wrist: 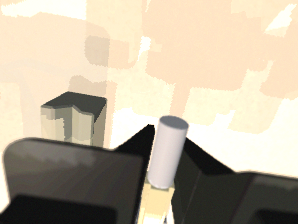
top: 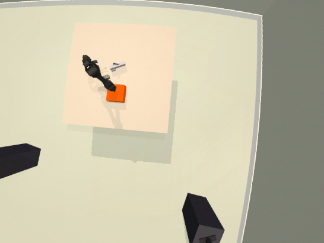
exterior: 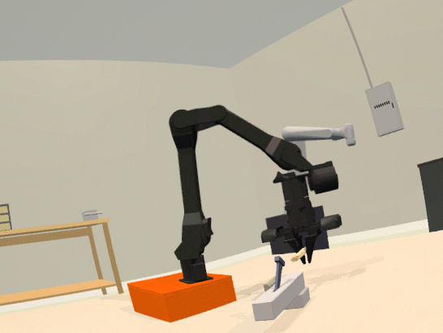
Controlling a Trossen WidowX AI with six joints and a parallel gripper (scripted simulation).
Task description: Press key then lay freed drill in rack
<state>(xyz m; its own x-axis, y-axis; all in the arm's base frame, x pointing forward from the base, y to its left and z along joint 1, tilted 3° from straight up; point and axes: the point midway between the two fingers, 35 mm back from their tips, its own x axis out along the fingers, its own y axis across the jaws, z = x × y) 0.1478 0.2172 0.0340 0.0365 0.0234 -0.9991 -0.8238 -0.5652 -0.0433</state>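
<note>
My gripper tip is 20 mm short of the drill, 30 mm to the left of it and 30 mm below it. Round my gripper tip: blue key: 120 mm ahead, 170 mm to the right, 30 mm above; then rack: 30 mm behind, 70 mm to the right, 40 mm below.
</note>
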